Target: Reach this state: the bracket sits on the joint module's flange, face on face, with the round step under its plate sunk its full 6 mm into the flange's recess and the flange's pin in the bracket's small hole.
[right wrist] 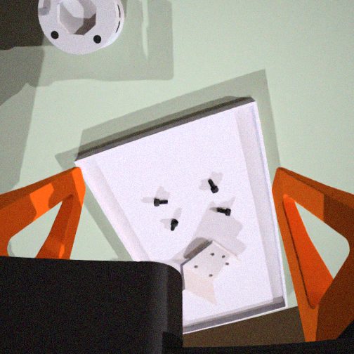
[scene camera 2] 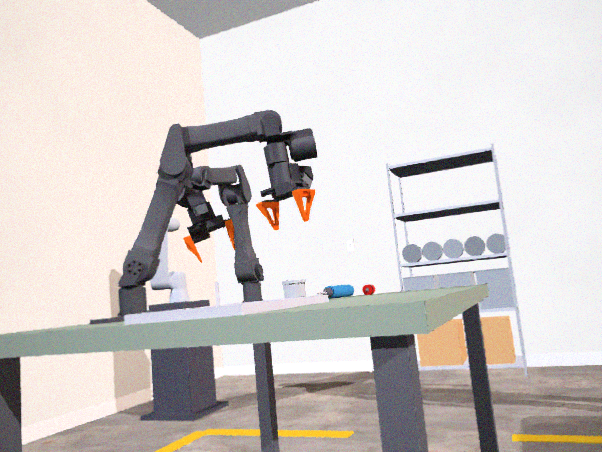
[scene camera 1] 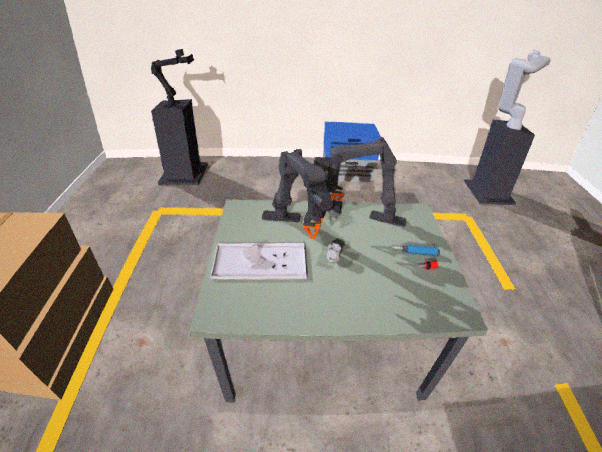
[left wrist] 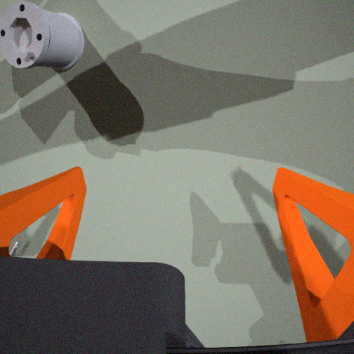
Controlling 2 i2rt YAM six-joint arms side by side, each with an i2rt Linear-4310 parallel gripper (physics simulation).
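Places are measured from the left arm's base along level axes (x right, y up, z back), in centimetres.
Pixels of known places: left gripper, fingertip midpoint: (scene camera 2: 218, 255); right gripper, fingertip midpoint: (scene camera 2: 290, 225) (scene camera 1: 315, 232); left arm's base, link origin: (scene camera 1: 387, 219); right arm's base, link origin: (scene camera 1: 280, 217).
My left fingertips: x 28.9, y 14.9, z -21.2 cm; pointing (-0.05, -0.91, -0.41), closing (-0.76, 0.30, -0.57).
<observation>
For each thing: its middle in the pictures, then the offset to it from my left fingertips. "*": a spot on its surface instead.
- pale angled bracket, body centre: (scene camera 2: 234, 295) (scene camera 1: 253, 256) dz -35.8, dx +23.7, dy -11.7 cm
- white tray, surface spot: (scene camera 1: 304, 262) * dz -28.8, dx +1.5, dy -13.6 cm
- white joint module, body centre: (scene camera 2: 294, 291) (scene camera 1: 333, 252) dz -19.1, dx -9.3, dy -11.7 cm
- blue-handled screwdriver, body centre: (scene camera 2: 334, 292) (scene camera 1: 415, 249) dz -0.9, dx -46.3, dy -12.9 cm
- small red tool, body centre: (scene camera 2: 367, 289) (scene camera 1: 427, 265) dz -9.6, dx -53.1, dy -13.2 cm
The pale angled bracket (scene camera 1: 256, 256) (right wrist: 204, 262) lies in the white tray (scene camera 1: 305, 262) (right wrist: 267, 200), its plate with several small holes showing in the right wrist view. The white joint module (scene camera 1: 334, 251) (scene camera 2: 294, 289) (left wrist: 65, 41) (right wrist: 80, 44) stands on the table, flange up; its recess and holes are bare. My left gripper (scene camera 1: 337, 197) (scene camera 2: 217, 254) (left wrist: 179, 177) is open and empty, above the table, off to one side of the module. My right gripper (scene camera 1: 313, 231) (scene camera 2: 291, 224) (right wrist: 178, 177) is open and empty, high above the table, with the tray in its wrist view.
Several black screws (right wrist: 213, 186) lie loose in the tray near the bracket. A blue-handled screwdriver (scene camera 1: 424, 250) (scene camera 2: 341, 290) and a small red tool (scene camera 1: 431, 265) (scene camera 2: 369, 289) lie at the table's right in scene camera 1. The two arms reach close together above the table.
</observation>
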